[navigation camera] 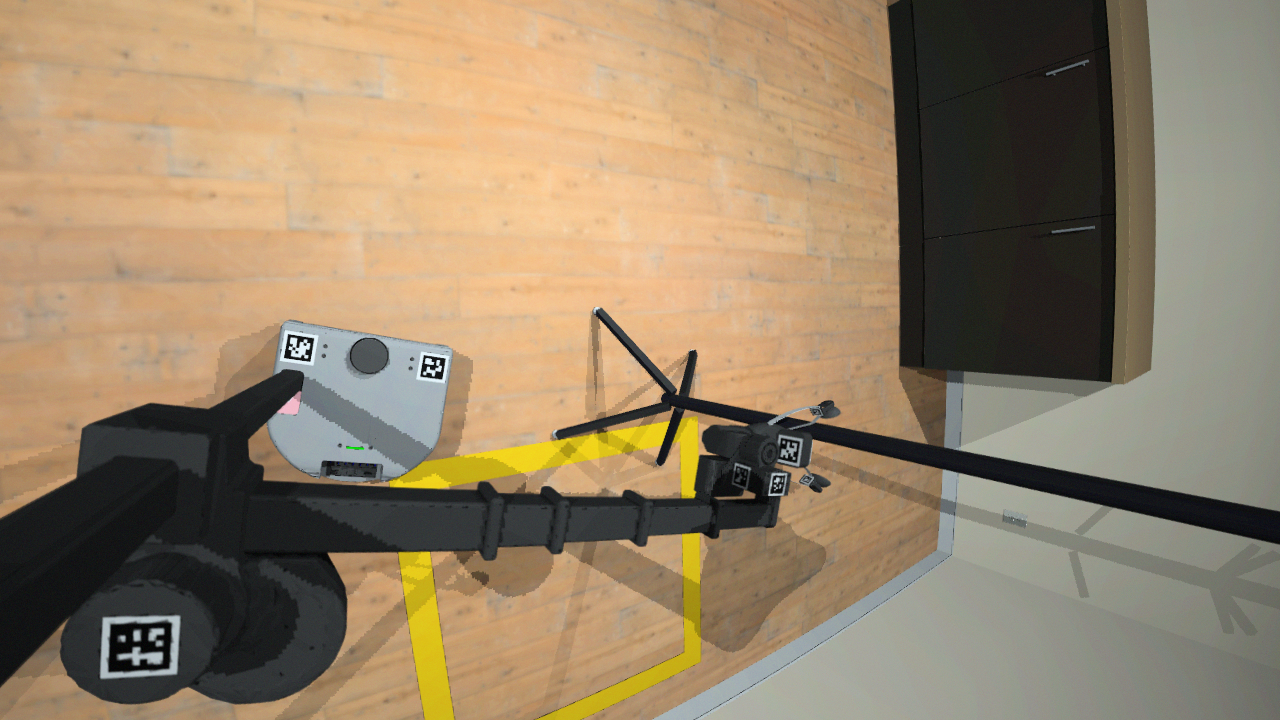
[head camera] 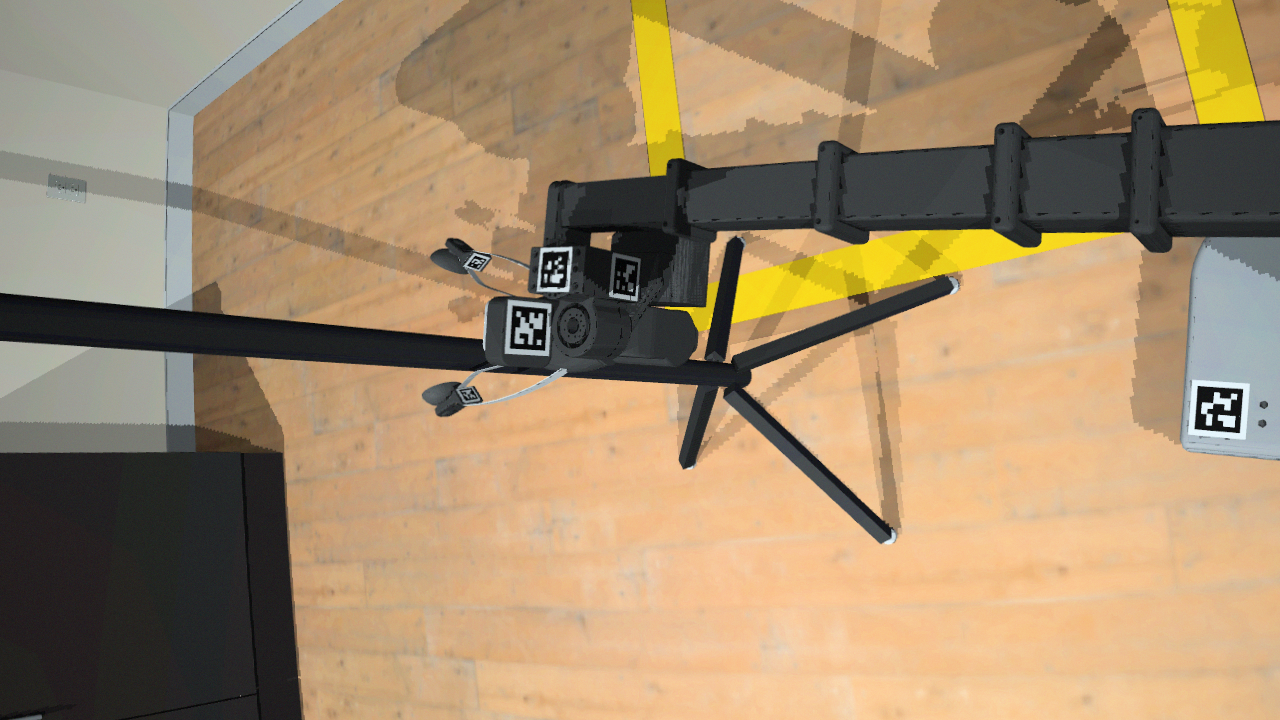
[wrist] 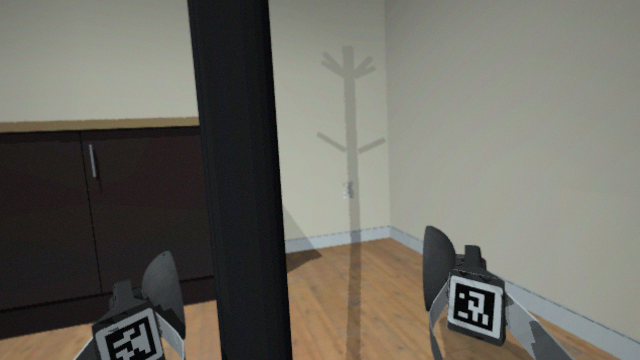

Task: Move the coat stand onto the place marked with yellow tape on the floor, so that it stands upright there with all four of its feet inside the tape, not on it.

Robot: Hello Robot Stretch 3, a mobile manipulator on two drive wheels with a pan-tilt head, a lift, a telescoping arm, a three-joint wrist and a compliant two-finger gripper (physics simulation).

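Black coat stand (wrist: 232, 54). Yellow tape square (head camera: 910, 256) (navigation camera: 446, 472). Dark cabinet (navigation camera: 1025, 143) (head camera: 141, 578) (wrist: 96, 201). My gripper (head camera: 434, 326) (navigation camera: 830, 446) (wrist: 303, 266).
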